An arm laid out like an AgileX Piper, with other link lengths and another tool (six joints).
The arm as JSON. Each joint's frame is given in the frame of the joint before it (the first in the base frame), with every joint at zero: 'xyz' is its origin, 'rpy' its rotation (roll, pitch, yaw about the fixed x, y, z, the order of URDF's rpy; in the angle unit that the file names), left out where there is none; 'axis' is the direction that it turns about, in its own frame. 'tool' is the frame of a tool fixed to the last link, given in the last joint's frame.
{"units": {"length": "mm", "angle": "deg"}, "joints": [
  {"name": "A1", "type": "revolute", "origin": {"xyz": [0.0, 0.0, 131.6]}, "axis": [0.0, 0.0, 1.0]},
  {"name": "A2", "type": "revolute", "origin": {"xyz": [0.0, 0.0, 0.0]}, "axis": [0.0, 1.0, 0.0]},
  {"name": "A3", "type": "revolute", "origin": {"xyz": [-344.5, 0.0, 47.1]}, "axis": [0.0, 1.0, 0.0]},
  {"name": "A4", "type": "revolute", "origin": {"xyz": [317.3, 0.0, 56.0]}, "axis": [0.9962, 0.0, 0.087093]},
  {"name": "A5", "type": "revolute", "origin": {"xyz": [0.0, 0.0, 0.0]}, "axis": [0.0, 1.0, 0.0]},
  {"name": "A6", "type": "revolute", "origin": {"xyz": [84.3, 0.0, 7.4]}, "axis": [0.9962, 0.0, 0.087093]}
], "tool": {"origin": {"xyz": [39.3, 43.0, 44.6], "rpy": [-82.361, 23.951, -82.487]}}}
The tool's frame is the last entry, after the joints.
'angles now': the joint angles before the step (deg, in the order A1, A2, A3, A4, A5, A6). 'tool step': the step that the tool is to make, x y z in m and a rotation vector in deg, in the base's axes. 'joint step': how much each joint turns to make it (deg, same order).
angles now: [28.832 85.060 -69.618 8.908 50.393 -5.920]
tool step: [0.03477 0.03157 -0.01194 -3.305 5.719 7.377]
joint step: [-0.001 10.629 -11.933 2.640 9.080 -6.994]
